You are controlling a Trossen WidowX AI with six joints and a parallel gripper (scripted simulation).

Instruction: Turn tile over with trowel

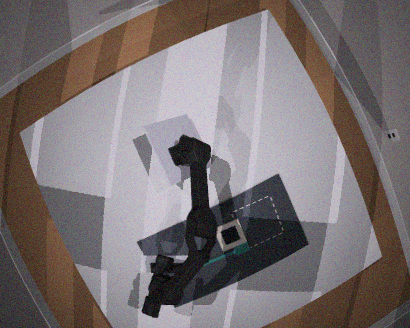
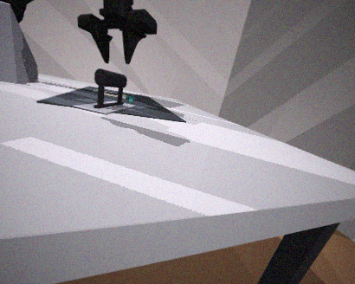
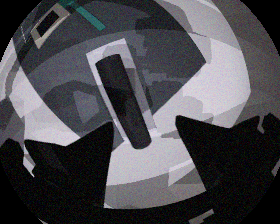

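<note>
Now: the trowel 40 mm to the left of my gripper tip and 70 mm below it. Also, from my gripper tip: tile (20 mm behind, 300 mm to the left, 110 mm below); dark mat (20 mm ahead, 260 mm to the left, 130 mm below).
</note>
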